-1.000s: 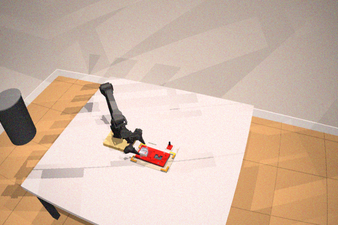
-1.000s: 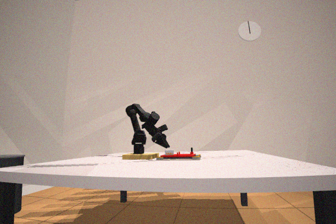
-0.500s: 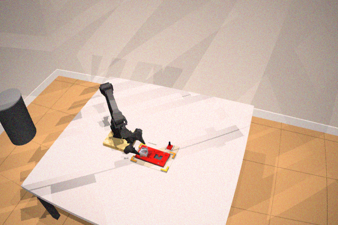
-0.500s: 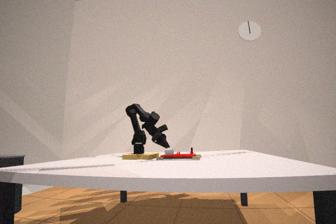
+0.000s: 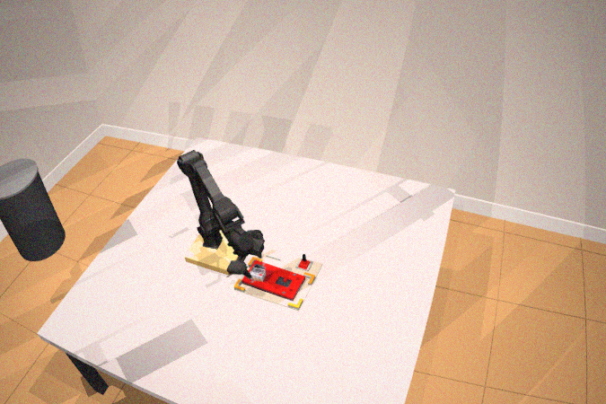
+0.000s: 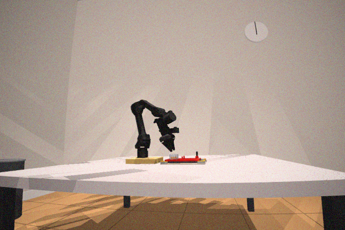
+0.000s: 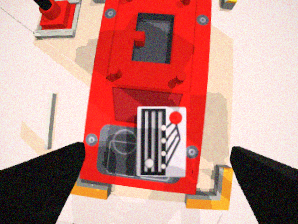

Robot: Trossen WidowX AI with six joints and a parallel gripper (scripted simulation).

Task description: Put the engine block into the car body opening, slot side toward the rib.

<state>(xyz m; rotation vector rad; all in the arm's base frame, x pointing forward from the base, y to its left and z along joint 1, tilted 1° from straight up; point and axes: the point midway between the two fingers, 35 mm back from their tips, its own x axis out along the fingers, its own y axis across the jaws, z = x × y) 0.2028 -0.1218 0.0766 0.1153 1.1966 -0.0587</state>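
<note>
Right now my gripper tip is 40 mm above the grey engine block. The rest, counted from my gripper tip: black peg (150 mm ahead, 100 mm to the left, 40 mm below).
</note>
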